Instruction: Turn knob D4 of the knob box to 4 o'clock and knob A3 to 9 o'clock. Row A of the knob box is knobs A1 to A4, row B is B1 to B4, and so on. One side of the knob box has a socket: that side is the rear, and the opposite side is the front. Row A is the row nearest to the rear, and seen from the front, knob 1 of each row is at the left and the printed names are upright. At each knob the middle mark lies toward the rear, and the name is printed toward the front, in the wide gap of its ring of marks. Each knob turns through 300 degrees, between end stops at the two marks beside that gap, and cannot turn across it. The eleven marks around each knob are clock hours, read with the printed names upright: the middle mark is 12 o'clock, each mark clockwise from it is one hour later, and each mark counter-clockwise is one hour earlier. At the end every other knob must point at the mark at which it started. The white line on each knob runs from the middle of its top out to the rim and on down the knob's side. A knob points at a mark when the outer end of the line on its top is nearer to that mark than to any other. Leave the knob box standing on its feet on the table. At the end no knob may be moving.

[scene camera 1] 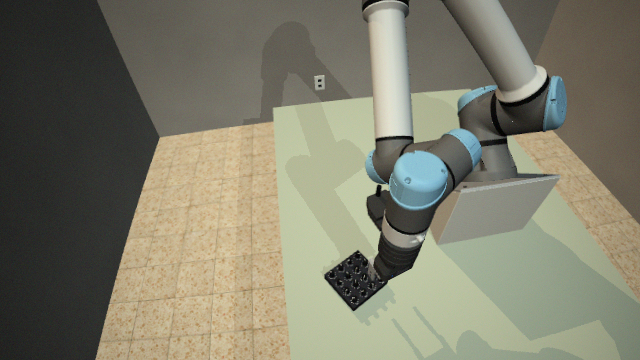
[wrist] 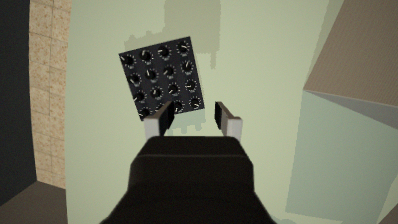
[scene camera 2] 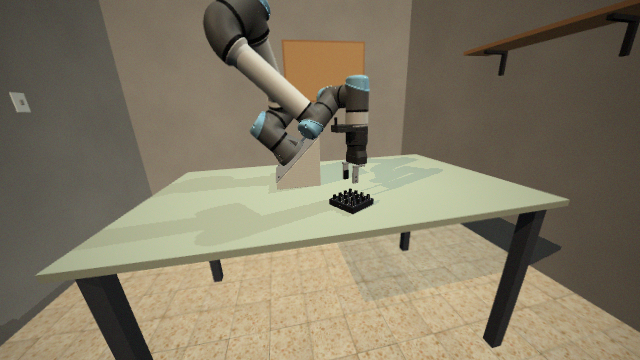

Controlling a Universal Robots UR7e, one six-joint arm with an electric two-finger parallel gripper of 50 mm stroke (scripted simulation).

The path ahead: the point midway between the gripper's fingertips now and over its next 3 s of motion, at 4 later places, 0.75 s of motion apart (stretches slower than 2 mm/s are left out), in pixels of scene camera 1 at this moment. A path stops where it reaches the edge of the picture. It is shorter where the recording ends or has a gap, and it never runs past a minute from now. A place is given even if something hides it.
The gripper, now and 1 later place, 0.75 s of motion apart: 382,270; 386,254
